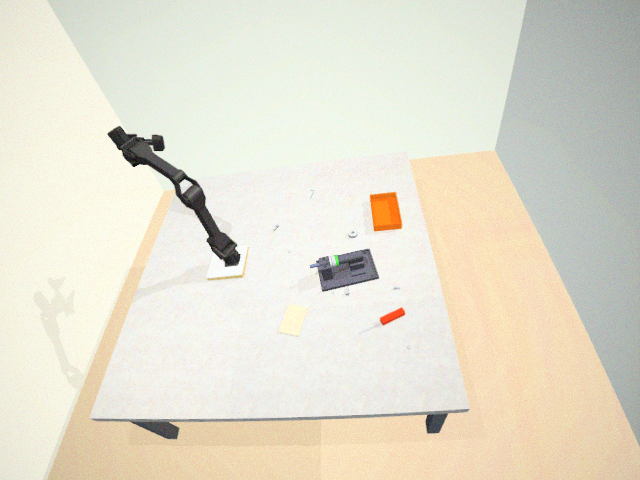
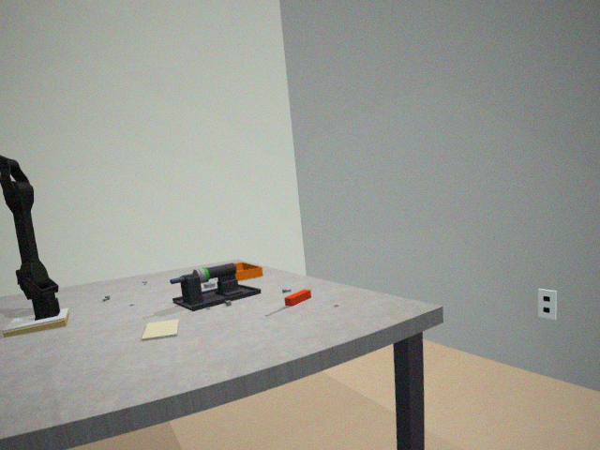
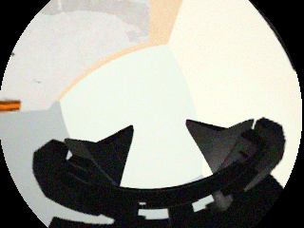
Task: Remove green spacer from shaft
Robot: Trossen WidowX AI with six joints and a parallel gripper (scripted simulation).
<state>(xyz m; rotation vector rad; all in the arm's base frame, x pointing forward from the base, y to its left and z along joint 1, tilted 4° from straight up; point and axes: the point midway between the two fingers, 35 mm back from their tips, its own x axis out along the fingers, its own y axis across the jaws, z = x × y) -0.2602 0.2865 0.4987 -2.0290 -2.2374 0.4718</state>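
My gripper tip is 710 mm short of the blue-grey shaft, 450 mm to the left of it and 410 mm above it. From my gripper tip the other things lie so: beige card 650 mm to the right, 560 mm ahead, 480 mm below; pale grey spacer 720 mm ahead, 450 mm to the right, 410 mm below; green spacer 740 mm ahead, 450 mm to the right, 410 mm below.
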